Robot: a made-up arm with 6 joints.
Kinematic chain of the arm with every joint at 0, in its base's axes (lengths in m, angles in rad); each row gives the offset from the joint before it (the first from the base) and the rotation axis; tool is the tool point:
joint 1: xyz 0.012 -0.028 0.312 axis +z
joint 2: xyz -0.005 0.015 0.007 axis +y
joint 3: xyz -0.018 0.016 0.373 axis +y
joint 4: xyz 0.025 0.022 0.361 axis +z
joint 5: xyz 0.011 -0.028 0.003 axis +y
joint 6: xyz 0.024 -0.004 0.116 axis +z
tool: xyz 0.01 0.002 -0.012
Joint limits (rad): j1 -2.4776..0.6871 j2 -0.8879..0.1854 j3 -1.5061..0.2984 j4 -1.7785..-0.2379 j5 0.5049..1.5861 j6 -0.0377..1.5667
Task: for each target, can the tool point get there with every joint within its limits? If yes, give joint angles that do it. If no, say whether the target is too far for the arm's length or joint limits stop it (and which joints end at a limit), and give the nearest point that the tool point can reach.
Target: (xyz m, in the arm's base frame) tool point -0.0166 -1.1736 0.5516
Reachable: no: too far | nearest point -0.4689 -0.5141 0.5499 | short by 0.800 m
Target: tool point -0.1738 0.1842 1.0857
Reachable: yes | joints -0.9205 -0.2720 -0.3140 -0.5132 0.5955 0.1594
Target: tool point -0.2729 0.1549 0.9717
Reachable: yes | joints -0.7589 -0.4306 -0.1712 -1.1437 1.4248 1.1251
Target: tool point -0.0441 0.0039 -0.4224
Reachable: no: joint limits stop it (at a limit: joint 2, joint 3, joint 4, joint 6) | nearest point -0.4947 0.2601 0.2065 | short by 0.815 m
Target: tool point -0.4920 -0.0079 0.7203
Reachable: yes | joints -0.1659 -0.3556 -1.0499 -1.6007 1.4461 1.4053
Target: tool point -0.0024 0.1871 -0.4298
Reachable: no: joint limits stop it (at a limit: joint 2, joint 3, joint 4, joint 5, joint 6) | nearest point -0.0272 0.5581 0.2028 | short by 0.734 m
